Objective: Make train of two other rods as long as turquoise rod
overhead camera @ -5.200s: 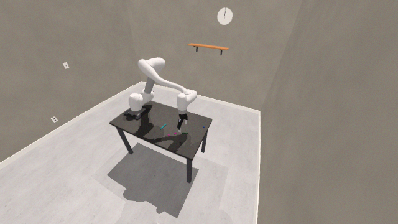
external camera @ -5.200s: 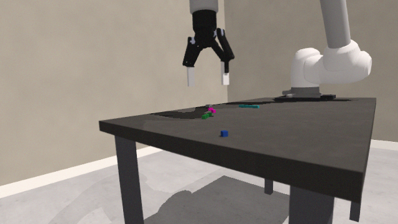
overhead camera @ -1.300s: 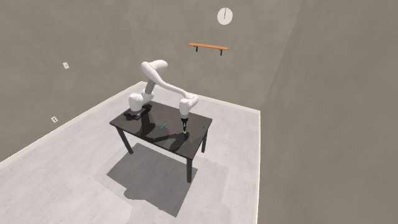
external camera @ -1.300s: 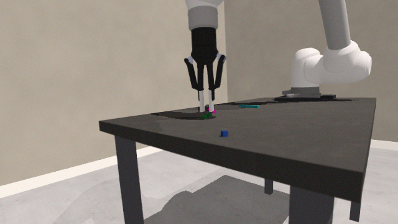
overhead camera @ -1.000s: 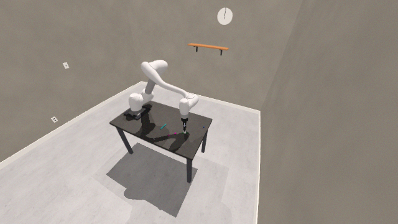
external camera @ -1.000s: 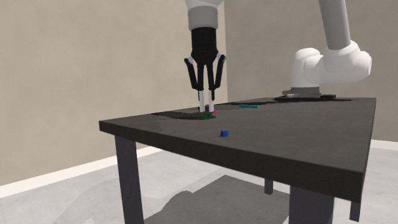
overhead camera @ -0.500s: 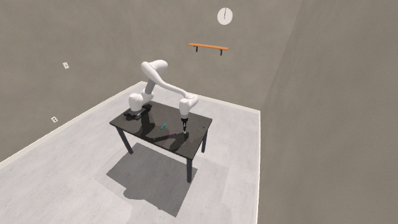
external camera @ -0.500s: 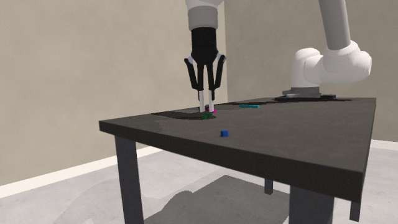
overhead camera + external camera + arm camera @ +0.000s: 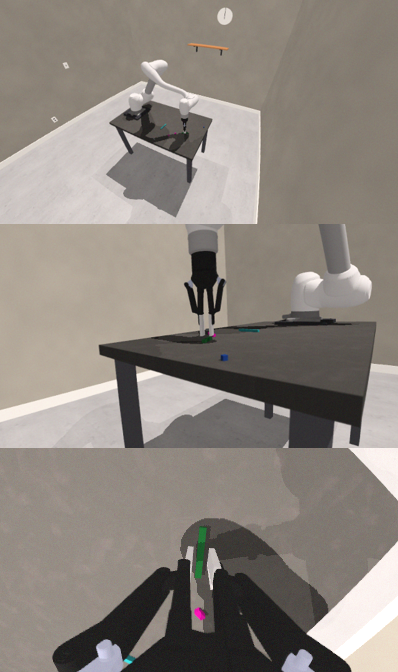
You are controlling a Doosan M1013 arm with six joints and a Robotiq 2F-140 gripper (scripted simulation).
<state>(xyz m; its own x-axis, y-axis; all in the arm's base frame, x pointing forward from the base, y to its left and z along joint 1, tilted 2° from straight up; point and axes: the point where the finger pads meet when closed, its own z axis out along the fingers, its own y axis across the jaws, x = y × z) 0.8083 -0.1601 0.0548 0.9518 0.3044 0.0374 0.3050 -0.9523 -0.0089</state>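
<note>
Right now the green rod is 5 cm below my hand. Also, from my hand: turquoise rod: 30 cm behind, 5 cm below, 1 cm to the left; then small grey rod: 31 cm behind, 20 cm to the right, 5 cm below; then blue rod: 20 cm ahead, 17 cm to the left, 5 cm below.
</note>
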